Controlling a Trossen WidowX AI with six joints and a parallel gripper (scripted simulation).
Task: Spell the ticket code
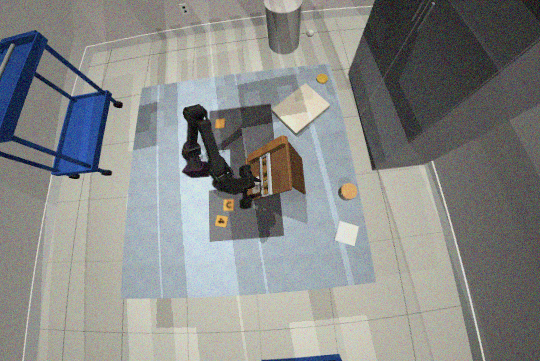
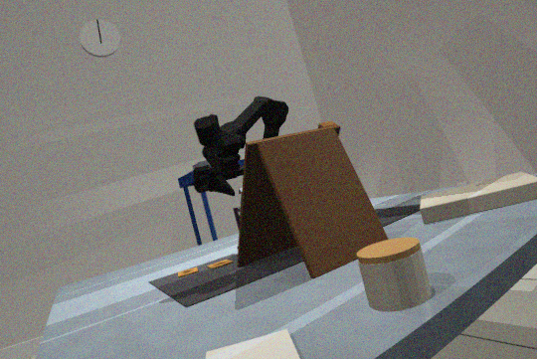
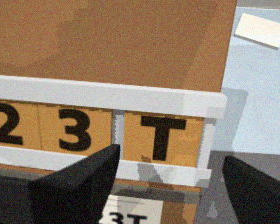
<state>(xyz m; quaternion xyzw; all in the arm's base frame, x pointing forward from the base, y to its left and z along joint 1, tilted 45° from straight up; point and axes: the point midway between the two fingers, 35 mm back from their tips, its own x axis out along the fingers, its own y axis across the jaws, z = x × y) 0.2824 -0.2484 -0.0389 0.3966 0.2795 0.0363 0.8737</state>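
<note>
The white ticket is 90 mm below my gripper tip, 40 mm to the left of it and 30 mm behind it. From my gripper tip the other things lie so: cream slab: 450 mm to the left, 310 mm ahead, 160 mm below; tan-lidded jar: 420 mm ahead, 150 mm below, 90 mm to the right; white card: 360 mm ahead, 290 mm to the right, 180 mm below.
</note>
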